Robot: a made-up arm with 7 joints.
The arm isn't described. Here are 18 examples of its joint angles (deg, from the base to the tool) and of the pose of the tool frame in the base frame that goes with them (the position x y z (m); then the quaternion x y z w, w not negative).
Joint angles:
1: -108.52 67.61 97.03 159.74 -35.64 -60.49 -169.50
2: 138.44 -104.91 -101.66 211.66 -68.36 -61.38 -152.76
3: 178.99 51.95 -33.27 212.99 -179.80 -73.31 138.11
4: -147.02 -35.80 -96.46 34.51 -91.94 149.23 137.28
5: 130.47 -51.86 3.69 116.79 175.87 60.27 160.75
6: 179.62 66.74 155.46 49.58 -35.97 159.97 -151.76
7: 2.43 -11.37 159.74 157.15 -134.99 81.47 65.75
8: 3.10 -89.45 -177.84 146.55 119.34 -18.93 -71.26
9: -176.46 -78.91 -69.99 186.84 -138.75 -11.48 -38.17
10: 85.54 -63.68 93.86 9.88 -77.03 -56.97 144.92
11: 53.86 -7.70 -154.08 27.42 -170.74 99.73 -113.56
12: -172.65 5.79 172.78 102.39 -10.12 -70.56 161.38
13: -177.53 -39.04 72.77 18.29 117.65 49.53 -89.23
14: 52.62 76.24 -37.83 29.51 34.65 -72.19 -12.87
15: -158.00 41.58 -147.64 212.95 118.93 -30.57 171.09
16: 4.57 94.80 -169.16 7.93 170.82 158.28 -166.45
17: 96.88 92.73 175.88 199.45 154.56 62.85 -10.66
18: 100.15 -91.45 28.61 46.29 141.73 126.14 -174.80
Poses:
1: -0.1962 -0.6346 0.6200 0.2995 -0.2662 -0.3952 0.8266
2: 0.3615 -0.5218 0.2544 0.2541 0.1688 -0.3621 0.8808
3: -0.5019 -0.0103 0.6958 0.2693 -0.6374 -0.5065 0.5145
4: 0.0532 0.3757 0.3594 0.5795 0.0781 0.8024 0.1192
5: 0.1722 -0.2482 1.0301 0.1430 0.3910 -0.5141 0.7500
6: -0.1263 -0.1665 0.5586 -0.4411 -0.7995 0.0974 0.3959
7: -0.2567 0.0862 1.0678 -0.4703 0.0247 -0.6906 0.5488
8: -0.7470 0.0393 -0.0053 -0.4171 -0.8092 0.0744 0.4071
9: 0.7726 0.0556 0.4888 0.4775 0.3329 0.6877 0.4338
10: -0.2368 -0.1465 0.1977 -0.4612 -0.8792 0.0061 0.1197
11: -0.1008 -0.4195 0.3656 -0.0299 -0.5048 0.8135 0.2872
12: 0.2492 0.0126 0.9445 -0.0780 -0.0012 -0.1878 0.9791
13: -0.0327 -0.2944 0.3192 0.5401 -0.7463 0.3408 0.1875
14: 0.3994 0.0691 0.0850 0.7436 0.3014 0.4010 0.4420
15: -0.4143 -0.3355 0.7538 0.1907 0.3711 -0.9082 0.0331
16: 0.2014 -0.0560 0.5363 0.1966 0.6270 0.2087 0.7243
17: -0.0570 0.7629 0.0565 0.4946 0.8358 0.1892 0.1446
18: -0.2152 -0.3551 0.6031 0.7814 0.1219 -0.2689 0.5497
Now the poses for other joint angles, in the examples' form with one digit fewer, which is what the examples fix.
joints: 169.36 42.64 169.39 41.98 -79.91 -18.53 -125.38
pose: 0.191 -0.011 0.682 -0.105 0.700 -0.106 0.698
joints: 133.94 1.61 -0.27 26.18 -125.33 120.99 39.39
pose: -0.178 0.331 0.424 0.015 0.403 0.826 0.393
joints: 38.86 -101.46 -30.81 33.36 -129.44 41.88 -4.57
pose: 0.019 -0.249 0.577 0.496 0.154 0.567 0.640
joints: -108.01 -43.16 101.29 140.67 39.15 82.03 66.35
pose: 0.483 0.456 0.716 -0.884 0.335 -0.281 0.164
